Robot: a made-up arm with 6 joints. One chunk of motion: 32 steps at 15 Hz.
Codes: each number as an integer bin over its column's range. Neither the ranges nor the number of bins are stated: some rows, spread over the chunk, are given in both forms.
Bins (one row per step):
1: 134 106 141 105 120 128
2: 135 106 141 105 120 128
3: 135 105 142 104 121 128
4: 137 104 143 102 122 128
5: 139 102 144 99 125 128
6: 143 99 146 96 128 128
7: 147 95 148 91 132 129
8: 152 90 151 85 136 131
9: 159 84 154 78 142 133
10: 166 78 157 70 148 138
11: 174 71 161 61 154 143
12: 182 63 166 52 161 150
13: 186 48 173 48 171 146
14: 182 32 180 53 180 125
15: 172 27 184 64 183 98
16: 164 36 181 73 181 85
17: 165 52 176 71 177 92
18: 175 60 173 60 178 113
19: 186 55 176 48 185 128
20: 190 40 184 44 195 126
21: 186 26 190 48 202 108
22: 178 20 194 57 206 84
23: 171 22 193 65 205 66
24: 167 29 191 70 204 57
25: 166 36 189 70 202 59
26: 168 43 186 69 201 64
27: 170 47 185 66 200 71
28: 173 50 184 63 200 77
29: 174 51 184 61 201 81
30: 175 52 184 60 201 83
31: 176 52 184 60 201 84
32: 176 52 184 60 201 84
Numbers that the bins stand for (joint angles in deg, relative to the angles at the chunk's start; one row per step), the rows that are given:
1: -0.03 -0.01 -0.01 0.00 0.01 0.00
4: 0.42 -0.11 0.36 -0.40 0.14 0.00
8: 2.66 -0.77 1.84 -2.67 1.08 0.05
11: 5.94 -1.66 3.68 -5.87 2.28 0.24
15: 5.64 -3.74 7.93 -5.47 4.22 -0.48
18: 6.09 -2.18 5.90 -6.00 3.88 -0.24
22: 6.54 -4.07 9.77 -6.40 5.76 -0.70
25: 4.75 -3.31 8.85 -4.67 5.49 -1.10
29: 5.94 -2.61 7.93 -5.87 5.42 -0.75
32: 6.24 -2.56 7.93 -6.00 5.42 -0.70
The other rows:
2: 0.12 -0.01 -0.01 0.00 0.01 0.00
3: 0.12 -0.06 0.18 -0.13 0.08 0.00
5: 0.72 -0.20 0.55 -0.80 0.34 0.00
6: 1.31 -0.34 0.91 -1.20 0.54 0.00
7: 1.91 -0.53 1.28 -1.87 0.81 0.01
9: 3.70 -1.05 2.39 -3.60 1.48 0.08
10: 4.75 -1.33 2.94 -4.67 1.88 0.16
12: 7.13 -2.04 4.61 -7.07 2.75 0.35
13: 7.73 -2.75 5.90 -7.60 3.42 0.28
14: 7.13 -3.50 7.19 -6.94 4.02 -0.05
16: 4.45 -3.31 7.37 -4.27 4.09 -0.68
17: 4.60 -2.56 6.45 -4.53 3.82 -0.57
19: 7.73 -2.42 6.45 -7.60 4.35 0.00
20: 8.33 -3.12 7.93 -8.14 5.02 -0.03
21: 7.73 -3.78 9.03 -7.60 5.49 -0.32
23: 5.49 -3.97 9.59 -5.34 5.69 -0.98
24: 4.90 -3.64 9.22 -4.67 5.62 -1.13
26: 5.04 -2.98 8.30 -4.80 5.42 -1.02
27: 5.34 -2.79 8.11 -5.20 5.35 -0.91
28: 5.79 -2.65 7.93 -5.60 5.35 -0.81
30: 6.09 -2.56 7.93 -6.00 5.42 -0.72
31: 6.24 -2.56 7.93 -6.00 5.42 -0.70

